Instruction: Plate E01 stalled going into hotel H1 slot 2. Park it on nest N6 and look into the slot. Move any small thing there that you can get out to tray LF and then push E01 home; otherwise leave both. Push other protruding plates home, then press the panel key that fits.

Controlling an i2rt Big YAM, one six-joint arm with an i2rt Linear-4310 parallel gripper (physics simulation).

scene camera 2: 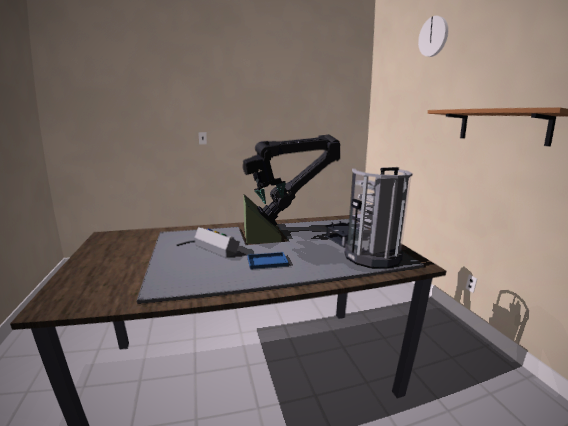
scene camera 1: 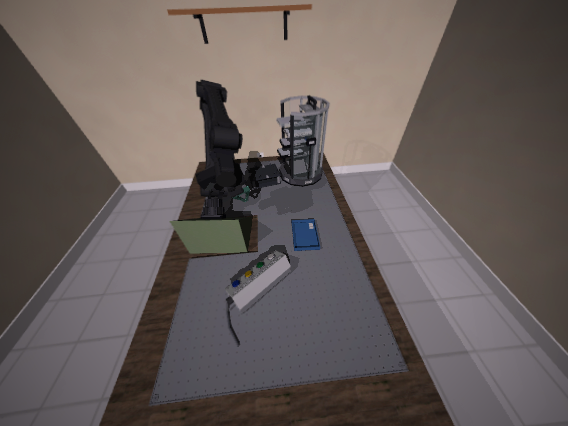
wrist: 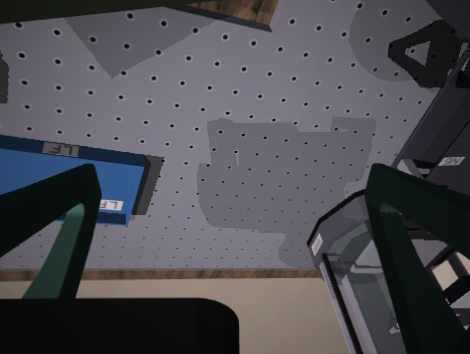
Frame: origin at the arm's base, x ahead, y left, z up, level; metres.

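Seen in the pictures: gripper, fingertip midpoint: (scene camera 2: 273, 201) (scene camera 1: 242, 192) (wrist: 233, 178); arm's base, origin of the base link: (scene camera 2: 266, 217) (scene camera 1: 214, 218).
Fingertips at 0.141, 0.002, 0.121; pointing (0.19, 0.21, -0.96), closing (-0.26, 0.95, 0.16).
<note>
Offsets run from my fingertips to a thing's top centre, as dx, dy, dz. "spot": to the spot under its first point.
My gripper (scene camera 1: 249, 192) (scene camera 2: 270, 192) (wrist: 233, 178) is open with nothing between its fingers. It hangs above the pegboard mat, left of the hotel in scene camera 1. The round hotel {+0.310, +0.369, +0.201} (scene camera 1: 292, 145) (scene camera 2: 387, 215) (wrist: 341, 210) stands at the back right in scene camera 1. Several light plates {+0.250, +0.363, +0.121} (scene camera 1: 285, 121) stick out of its left side at different heights; plate E01 and the slot's inside cannot be told. Dark nest N6 {spot: +0.128, +0.335, -0.195} (wrist: 445, 142) lies beside the hotel. Blue tray LF {+0.235, -0.093, -0.182} (scene camera 1: 305, 235) (scene camera 2: 268, 260) (wrist: 112, 182) lies on the mat. The key panel {+0.032, -0.281, -0.116} (scene camera 1: 262, 285) (scene camera 2: 215, 242) has blue, yellow, green and white keys.
A green wedge-shaped screen (scene camera 1: 210, 236) (scene camera 2: 257, 225) stands beside the arm's base, near the panel. A cable {spot: -0.070, -0.398, -0.199} (scene camera 1: 230, 322) runs from the panel. A dark triangular bracket shape {spot: +0.029, +0.230, -0.199} (wrist: 425, 52) shows at the upper right of the wrist view. A wall shelf (scene camera 1: 240, 10) (scene camera 2: 500, 111) is high behind.
</note>
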